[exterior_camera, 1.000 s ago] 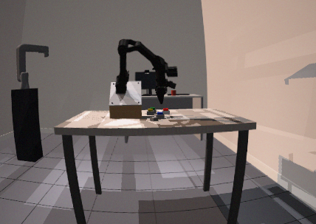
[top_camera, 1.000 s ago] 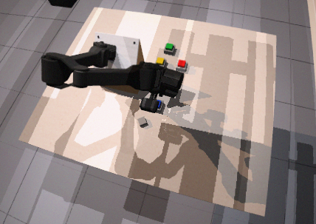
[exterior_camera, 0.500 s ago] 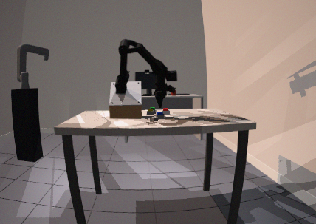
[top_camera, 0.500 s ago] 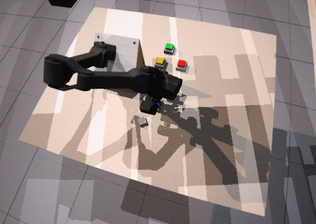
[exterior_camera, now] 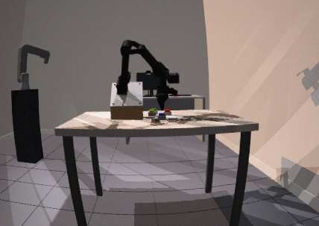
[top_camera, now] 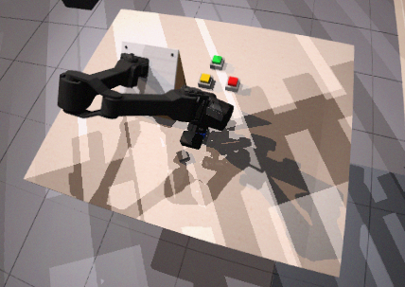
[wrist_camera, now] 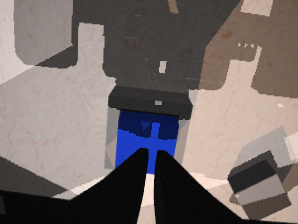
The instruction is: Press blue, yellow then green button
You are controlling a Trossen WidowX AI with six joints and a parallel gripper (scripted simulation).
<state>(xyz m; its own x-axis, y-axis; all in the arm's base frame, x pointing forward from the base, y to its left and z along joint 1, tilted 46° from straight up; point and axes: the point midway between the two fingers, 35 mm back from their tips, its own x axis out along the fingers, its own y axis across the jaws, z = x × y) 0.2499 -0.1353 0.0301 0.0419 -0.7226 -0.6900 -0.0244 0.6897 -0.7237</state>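
The blue button is 2 cm below my gripper tip. Also, from my gripper tip: red button (24 cm to the left, 4 cm ahead, 2 cm below); then yellow button (23 cm to the left, 6 cm behind, 2 cm below); then green button (32 cm to the left, 4 cm behind, 2 cm below).
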